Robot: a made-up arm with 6 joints. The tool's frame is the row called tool.
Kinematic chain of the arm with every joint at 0, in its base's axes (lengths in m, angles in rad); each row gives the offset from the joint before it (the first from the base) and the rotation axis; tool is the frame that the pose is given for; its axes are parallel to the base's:
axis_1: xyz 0 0 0.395 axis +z
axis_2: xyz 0.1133 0 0 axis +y
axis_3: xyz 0 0 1.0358 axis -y
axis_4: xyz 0 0 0.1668 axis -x
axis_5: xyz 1.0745 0 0 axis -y
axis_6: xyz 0.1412 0 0 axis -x
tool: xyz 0 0 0
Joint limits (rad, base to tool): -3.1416..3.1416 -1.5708..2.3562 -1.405..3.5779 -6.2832..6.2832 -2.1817..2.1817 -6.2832..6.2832
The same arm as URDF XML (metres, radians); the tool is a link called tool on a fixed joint. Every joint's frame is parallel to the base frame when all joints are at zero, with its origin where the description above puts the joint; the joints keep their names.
<robot name="arm">
<joint name="tool_fixed" type="fixed"><parent link="link6"/><child link="tool"/><origin xyz="0 0 0" rpy="0 0 0"/></joint>
<joint name="axis_6" type="revolute"><parent link="link5"/><child link="link6"/><origin xyz="0.1412 0 0" rpy="0 0 0"/><axis xyz="-1 0 0"/><limit lower="-6.2832" upper="6.2832"/></joint>
<joint name="axis_5" type="revolute"><parent link="link4"/><child link="link5"/><origin xyz="1.0745 0 0" rpy="0 0 0"/><axis xyz="0 -1 0"/><limit lower="-2.1817" upper="2.1817"/></joint>
<joint name="axis_4" type="revolute"><parent link="link3"/><child link="link4"/><origin xyz="0 0 0.1668" rpy="0 0 0"/><axis xyz="-1 0 0"/><limit lower="-6.2832" upper="6.2832"/></joint>
<joint name="axis_3" type="revolute"><parent link="link2"/><child link="link3"/><origin xyz="0 0 1.0358" rpy="0 0 0"/><axis xyz="0 -1 0"/><limit lower="-1.405" upper="3.5779"/></joint>
<joint name="axis_2" type="revolute"><parent link="link1"/><child link="link2"/><origin xyz="0.1133 0 0" rpy="0 0 0"/><axis xyz="0 1 0"/><limit lower="-1.5708" upper="2.3562"/></joint>
<joint name="axis_1" type="revolute"><parent link="base_link"/><child link="link1"/><origin xyz="0 0 0.395" rpy="0 0 0"/><axis xyz="0 0 1"/><limit lower="-3.1416" upper="3.1416"/></joint>
<link name="base_link"/>
<link name="link1"/>
<link name="link2"/>
<link name="link3"/>
<link name="link4"/>
<link name="link5"/>
<link name="link6"/>
<link name="tool"/>
</robot>

